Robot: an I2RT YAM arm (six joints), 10 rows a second.
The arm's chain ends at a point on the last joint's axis. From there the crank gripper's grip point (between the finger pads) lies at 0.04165 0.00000 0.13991 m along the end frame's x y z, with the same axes.
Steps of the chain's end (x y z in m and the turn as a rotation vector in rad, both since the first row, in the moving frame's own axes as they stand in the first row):
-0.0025, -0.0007, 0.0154, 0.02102, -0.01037, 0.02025
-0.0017, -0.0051, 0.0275, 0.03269, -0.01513, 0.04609
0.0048, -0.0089, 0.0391, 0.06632, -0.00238, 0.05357
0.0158, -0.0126, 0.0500, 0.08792, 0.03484, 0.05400
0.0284, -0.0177, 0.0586, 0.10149, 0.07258, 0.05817
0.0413, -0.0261, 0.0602, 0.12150, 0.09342, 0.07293
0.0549, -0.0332, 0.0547, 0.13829, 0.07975, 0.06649
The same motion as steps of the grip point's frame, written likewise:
-0.0039, -0.0028, 0.0158, 0.02102, -0.01037, 0.02025
-0.0038, -0.0078, 0.0281, 0.03269, -0.01513, 0.04609
0.0047, -0.0160, 0.0390, 0.06632, -0.00238, 0.05357
0.0209, -0.0224, 0.0480, 0.08792, 0.03484, 0.05400
0.0388, -0.0290, 0.0546, 0.10149, 0.07258, 0.05817
0.0546, -0.0393, 0.0549, 0.12150, 0.09342, 0.07293
0.0664, -0.0491, 0.0498, 0.13829, 0.07975, 0.06649

